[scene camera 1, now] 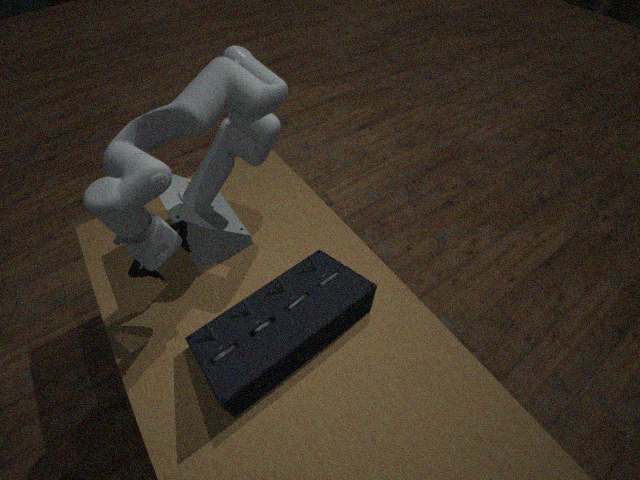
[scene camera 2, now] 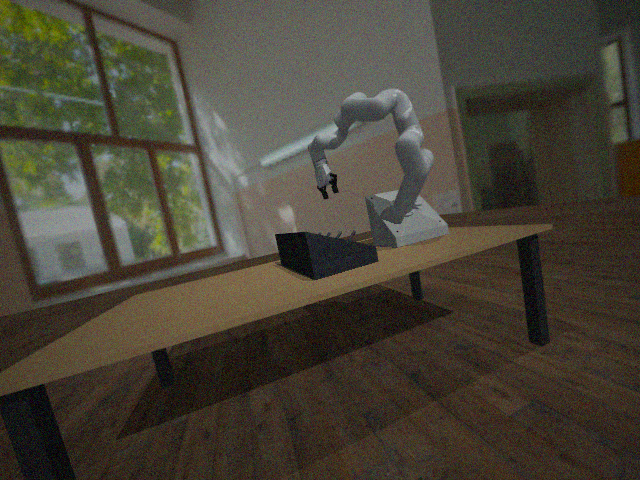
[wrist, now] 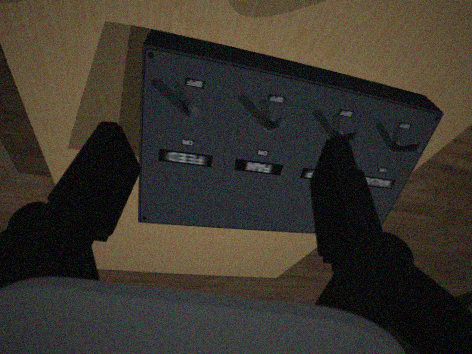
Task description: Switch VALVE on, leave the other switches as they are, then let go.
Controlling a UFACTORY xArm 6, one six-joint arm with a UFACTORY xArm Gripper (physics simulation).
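Frame: origin at the arm's base, x ahead, y left, z up, level; millimetres.
Seen in the pictures: gripper, fingertip midpoint: (scene camera 1: 173, 262) (scene camera 2: 331, 196) (wrist: 222, 152); arm's base, link origin: (scene camera 1: 195, 201) (scene camera 2: 401, 208).
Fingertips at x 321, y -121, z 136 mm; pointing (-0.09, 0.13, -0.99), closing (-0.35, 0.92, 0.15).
Offsets run from my fingertips to a thing's top centre. Level surfaces: height alone.
The dark switch box (scene camera 1: 242, 366) (scene camera 2: 341, 260) (wrist: 200, 200) stands on the table, with a row of levers on its sloping top. In the wrist view OFF marks lie above ON marks, upside down. The left label @[194 mm ahead, 11 mm left, 183 mm down] (wrist: 185, 158) reads FEED, and the second label @[178 mm ahead, 130 mm left, 183 mm down] (wrist: 258, 166) appears to read FAN. A finger covers most of the third label. The rightmost label @[145 mm ahead, 367 mm left, 183 mm down] (wrist: 381, 182) is partly covered and too blurred to read. The rightmost lever @[63 mm ahead, 356 mm left, 175 mm down] (wrist: 409, 147) and the others look alike; their settings are unclear. My gripper (scene camera 1: 175, 265) (scene camera 2: 330, 194) (wrist: 222, 152) is open and empty, high above the box's lever side.
The arm's pale base block (scene camera 1: 222, 248) (scene camera 2: 385, 237) stands on the wooden table @[303 mm down] (scene camera 1: 392, 392) (scene camera 2: 206, 315) behind the box. Shadows of the arm and the box fall across the tabletop. The table's long edges run past both ends of the box.
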